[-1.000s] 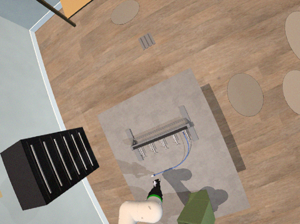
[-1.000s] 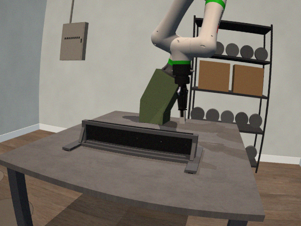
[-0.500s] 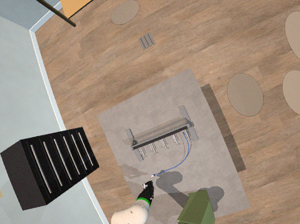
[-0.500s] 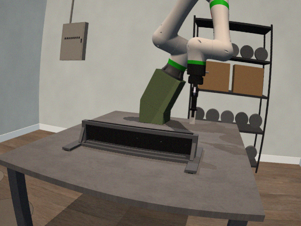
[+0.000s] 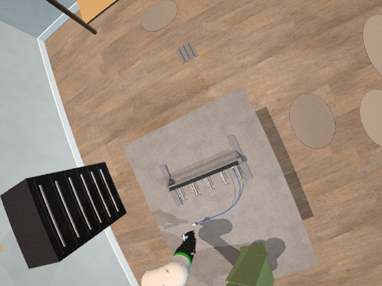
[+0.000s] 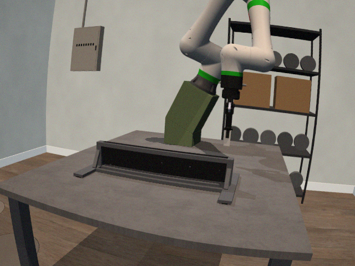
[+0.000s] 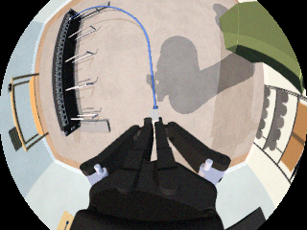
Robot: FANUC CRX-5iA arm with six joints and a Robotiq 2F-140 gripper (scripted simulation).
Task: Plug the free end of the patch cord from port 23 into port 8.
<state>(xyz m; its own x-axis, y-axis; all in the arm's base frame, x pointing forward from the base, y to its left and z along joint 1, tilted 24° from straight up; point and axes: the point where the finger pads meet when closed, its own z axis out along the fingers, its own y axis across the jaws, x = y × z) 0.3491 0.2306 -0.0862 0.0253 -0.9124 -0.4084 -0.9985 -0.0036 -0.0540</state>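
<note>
Right now the plug is 20 mm to the left of my hand and 110 mm below it.
</note>
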